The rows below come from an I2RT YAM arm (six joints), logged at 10 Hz.
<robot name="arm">
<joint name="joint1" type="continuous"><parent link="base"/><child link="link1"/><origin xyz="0 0 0.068" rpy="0 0 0"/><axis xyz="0 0 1"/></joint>
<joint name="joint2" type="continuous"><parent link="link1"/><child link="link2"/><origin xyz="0.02 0.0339 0.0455" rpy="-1.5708 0 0"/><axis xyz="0 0 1"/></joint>
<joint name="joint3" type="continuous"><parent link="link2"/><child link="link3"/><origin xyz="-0.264 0 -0.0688" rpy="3.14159 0 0"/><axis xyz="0 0 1"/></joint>
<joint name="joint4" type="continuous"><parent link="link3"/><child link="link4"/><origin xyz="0.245 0.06 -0.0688" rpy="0 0 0"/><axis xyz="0 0 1"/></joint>
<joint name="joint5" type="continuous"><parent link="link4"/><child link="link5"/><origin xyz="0.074 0.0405 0.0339" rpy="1.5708 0 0"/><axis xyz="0 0 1"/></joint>
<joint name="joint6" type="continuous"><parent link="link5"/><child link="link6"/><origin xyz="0.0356 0 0.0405" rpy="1.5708 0 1.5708"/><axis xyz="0 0 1"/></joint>
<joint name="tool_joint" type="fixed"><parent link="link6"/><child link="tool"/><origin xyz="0 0 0" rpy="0 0 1.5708"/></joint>
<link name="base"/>
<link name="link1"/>
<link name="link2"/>
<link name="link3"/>
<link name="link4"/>
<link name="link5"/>
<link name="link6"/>
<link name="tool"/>
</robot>
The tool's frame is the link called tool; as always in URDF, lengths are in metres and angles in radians. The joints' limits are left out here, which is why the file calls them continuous.
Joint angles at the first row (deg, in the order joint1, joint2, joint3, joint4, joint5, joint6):
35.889, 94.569, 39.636, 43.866, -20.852, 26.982
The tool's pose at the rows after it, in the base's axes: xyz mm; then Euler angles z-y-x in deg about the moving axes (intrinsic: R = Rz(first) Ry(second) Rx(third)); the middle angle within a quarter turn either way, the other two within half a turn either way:
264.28 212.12 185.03 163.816 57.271 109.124
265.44 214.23 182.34 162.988 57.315 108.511
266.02 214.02 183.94 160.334 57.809 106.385
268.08 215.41 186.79 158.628 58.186 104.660
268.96 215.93 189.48 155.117 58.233 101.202
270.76 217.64 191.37 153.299 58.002 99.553
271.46 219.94 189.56 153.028 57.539 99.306
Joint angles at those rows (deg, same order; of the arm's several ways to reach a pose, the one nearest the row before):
36.636, 95.994, 39.638, 45.450, -20.572, 27.394
36.852, 97.013, 39.770, 46.724, -20.083, 27.669
36.844, 97.126, 39.627, 48.337, -19.287, 28.080
36.844, 97.374, 40.207, 49.051, -19.072, 28.303
36.873, 97.629, 40.235, 51.200, -18.585, 29.294
36.964, 98.017, 40.775, 51.932, -18.139, 29.982
37.223, 98.746, 41.045, 52.469, -17.863, 30.509

